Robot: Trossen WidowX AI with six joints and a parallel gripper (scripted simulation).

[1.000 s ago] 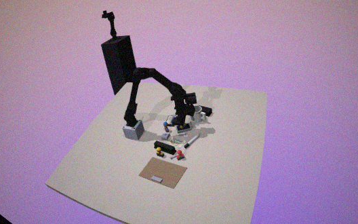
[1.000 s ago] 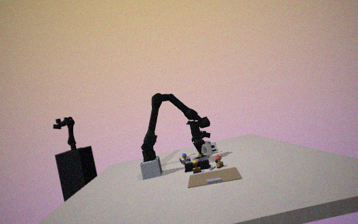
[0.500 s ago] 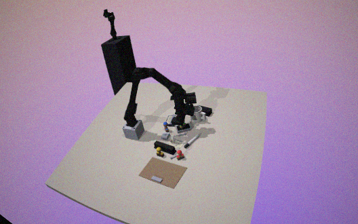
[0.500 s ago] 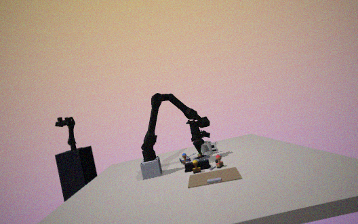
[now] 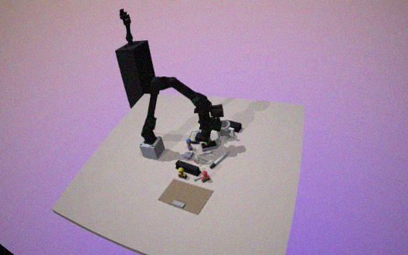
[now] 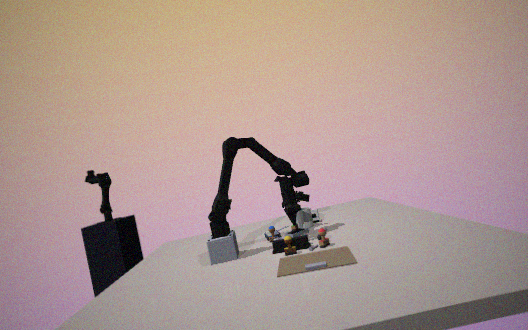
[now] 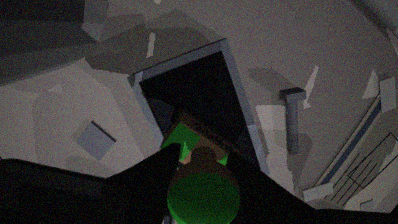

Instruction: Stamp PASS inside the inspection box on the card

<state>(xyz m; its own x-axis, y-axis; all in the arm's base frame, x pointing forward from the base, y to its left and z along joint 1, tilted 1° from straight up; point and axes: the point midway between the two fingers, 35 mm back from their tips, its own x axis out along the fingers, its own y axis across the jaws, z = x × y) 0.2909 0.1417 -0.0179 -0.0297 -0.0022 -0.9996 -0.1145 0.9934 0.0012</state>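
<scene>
My gripper tip is now 4 cm above the black ink pad. The rest, counted from my gripper tip: white mug 11 cm to the left, 6 cm ahead, 1 cm below; then blue-topped stamp 10 cm behind, 5 cm to the right, 2 cm below; then green-knobbed stamp right at my gripper tip.
</scene>
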